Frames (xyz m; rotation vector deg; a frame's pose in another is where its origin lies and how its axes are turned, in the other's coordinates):
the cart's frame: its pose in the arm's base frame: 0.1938 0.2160 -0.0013 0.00 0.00 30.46
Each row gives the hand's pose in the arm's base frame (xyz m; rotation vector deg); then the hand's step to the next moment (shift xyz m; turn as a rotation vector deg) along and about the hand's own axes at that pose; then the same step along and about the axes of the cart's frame.
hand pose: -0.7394 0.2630 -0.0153 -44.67 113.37 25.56
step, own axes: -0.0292 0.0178 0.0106 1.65 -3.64 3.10
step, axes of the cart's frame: 0.0194 0.0226 0.0199 2.60 -3.16 -2.97
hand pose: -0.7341 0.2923 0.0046 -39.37 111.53 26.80
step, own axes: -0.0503 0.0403 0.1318 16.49 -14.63 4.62
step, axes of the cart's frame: 0.1317 0.0634 -0.0124 -0.82 -14.43 -17.27
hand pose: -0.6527 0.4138 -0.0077 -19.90 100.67 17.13
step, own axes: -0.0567 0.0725 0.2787 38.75 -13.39 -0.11
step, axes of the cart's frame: 0.2914 0.0347 -0.0019 -9.82 -11.73 -38.04
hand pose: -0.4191 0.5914 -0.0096 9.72 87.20 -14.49
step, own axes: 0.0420 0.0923 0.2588 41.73 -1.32 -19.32
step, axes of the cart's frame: 0.2461 -0.1244 -0.0347 -14.51 10.23 -42.44
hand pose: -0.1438 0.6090 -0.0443 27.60 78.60 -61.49
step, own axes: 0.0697 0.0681 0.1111 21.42 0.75 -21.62
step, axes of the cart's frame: 0.0507 -0.1237 -0.0630 -6.72 16.68 -24.56
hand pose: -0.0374 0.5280 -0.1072 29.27 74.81 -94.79
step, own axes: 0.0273 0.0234 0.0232 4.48 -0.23 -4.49
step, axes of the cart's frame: -0.0060 -0.0339 -0.0255 -1.70 3.63 -4.92
